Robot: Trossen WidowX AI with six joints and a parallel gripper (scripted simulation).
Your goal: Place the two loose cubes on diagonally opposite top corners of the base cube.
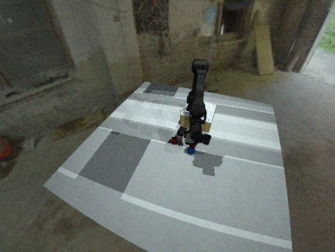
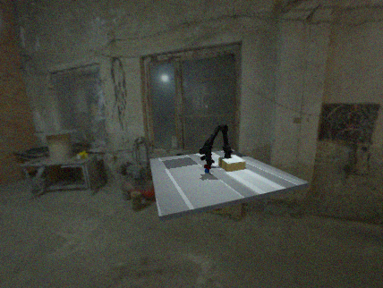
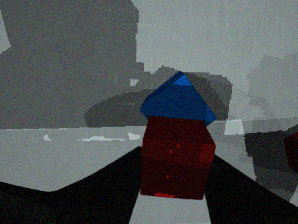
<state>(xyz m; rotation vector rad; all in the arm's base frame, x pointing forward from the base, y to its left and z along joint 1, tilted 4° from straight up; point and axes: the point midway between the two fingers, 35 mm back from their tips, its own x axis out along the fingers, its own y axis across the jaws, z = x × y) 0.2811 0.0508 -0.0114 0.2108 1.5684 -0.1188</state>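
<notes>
The blue base cube is 2 cm ahead of my gripper tip and 4 cm below it.
</notes>
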